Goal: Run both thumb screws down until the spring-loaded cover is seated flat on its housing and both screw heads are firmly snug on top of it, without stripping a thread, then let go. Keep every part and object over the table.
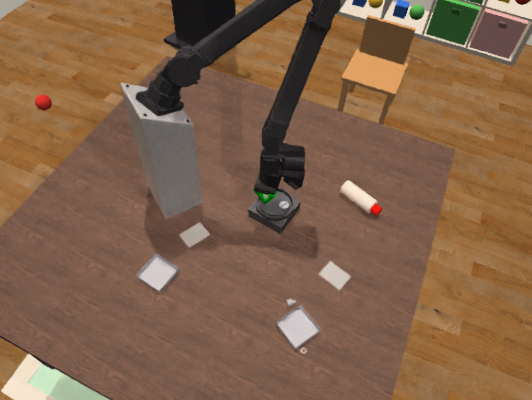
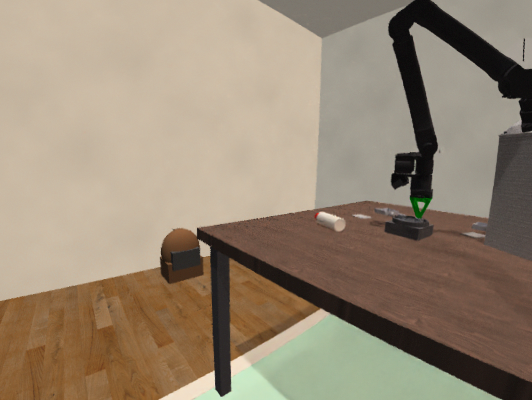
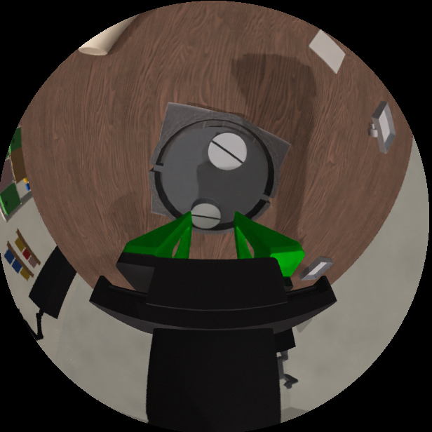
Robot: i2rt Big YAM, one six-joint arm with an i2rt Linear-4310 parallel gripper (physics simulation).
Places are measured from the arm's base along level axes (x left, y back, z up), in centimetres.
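Pixels of known places: gripper, fingertip midpoint: point(image 1: 266, 197) point(image 2: 419, 217); arm's base at its link origin: point(image 1: 159, 103).
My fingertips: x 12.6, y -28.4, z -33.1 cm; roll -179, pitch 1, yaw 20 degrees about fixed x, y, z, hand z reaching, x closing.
For each thing: its top centre in the pictures, then the offset to it from my fingertips.
- dark square housing at its top centre: point(image 1: 275, 202) point(image 2: 410, 218) dy -2.8, dx +0.8, dz -1.2 cm
- round grey cover at its top centre: point(image 1: 275, 202) dy -2.8, dx +0.8, dz -1.4 cm
- far screw at its top centre: point(image 1: 283, 204) dy -6.0, dx +1.0, dz -0.2 cm
- white bottle with a red cap, top centre: point(image 1: 363, 194) point(image 2: 328, 214) dy -24.3, dx +21.6, dz -1.8 cm
- loose screw at its top centre: point(image 1: 291, 300) dy -25.3, dx -23.0, dz -4.8 cm
- washer at its top centre: point(image 1: 303, 350) dy -35.8, dx -32.5, dz -6.6 cm
A dark square housing point(image 1: 280, 226) point(image 2: 407, 232) point(image 3: 173, 114) sits mid-table with a round grey cover point(image 1: 272, 209) point(image 3: 181, 169) on top. Two slotted silver thumb screws stand in the cover: the far screw point(image 1: 283, 205) point(image 3: 226, 151) is free, and the near screw point(image 3: 206, 215) lies between my green fingers. My gripper point(image 1: 265, 196) point(image 2: 419, 216) point(image 3: 212, 215) points straight down over that near screw. Its fingers are drawn in narrow on either side of the head. The left finger is at the head's edge and a small gap shows on the right.
A white bottle with a red cap point(image 1: 360, 197) point(image 2: 331, 221) lies right of the housing. A tall grey pedestal point(image 1: 167, 159) carries the arm base at the left. Two shallow trays point(image 1: 158, 273) point(image 1: 298, 327), two flat pads point(image 1: 194, 234) point(image 1: 334, 275), a loose screw point(image 1: 291, 302) and a washer point(image 1: 303, 350) lie toward the front.
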